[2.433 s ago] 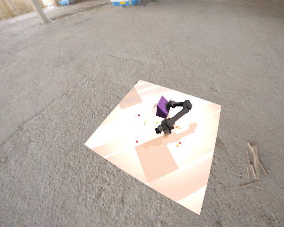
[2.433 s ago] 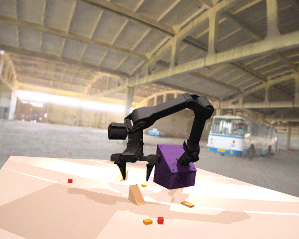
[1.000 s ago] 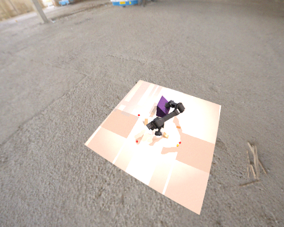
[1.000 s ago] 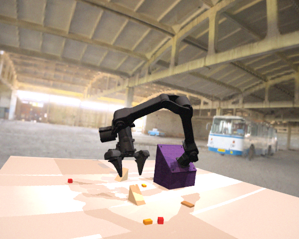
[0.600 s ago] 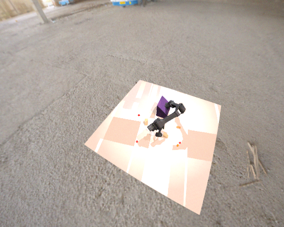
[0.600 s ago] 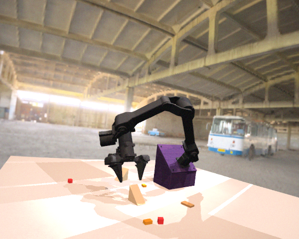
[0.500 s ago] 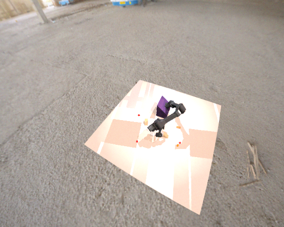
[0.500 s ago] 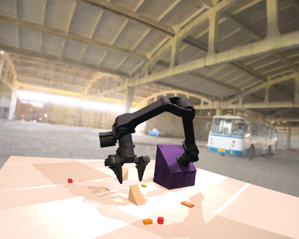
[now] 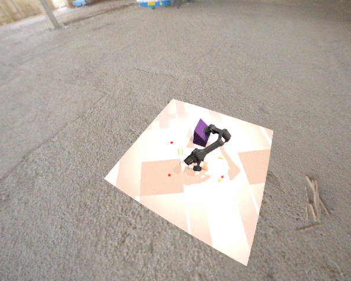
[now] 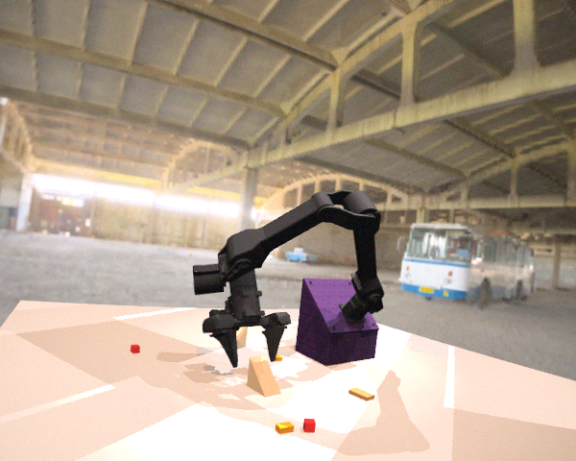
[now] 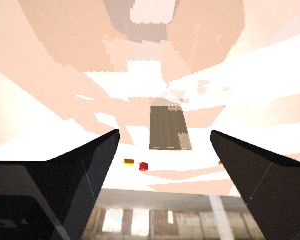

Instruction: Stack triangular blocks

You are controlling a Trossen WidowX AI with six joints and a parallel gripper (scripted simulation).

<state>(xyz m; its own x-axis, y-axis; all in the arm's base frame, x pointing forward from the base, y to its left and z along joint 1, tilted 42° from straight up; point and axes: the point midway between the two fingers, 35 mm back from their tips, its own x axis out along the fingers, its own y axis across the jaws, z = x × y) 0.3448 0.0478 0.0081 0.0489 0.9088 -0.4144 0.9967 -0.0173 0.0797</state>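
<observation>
Now: the tan triangular block 1 cm to the left of my gripper tip and 3 cm below it.
</observation>
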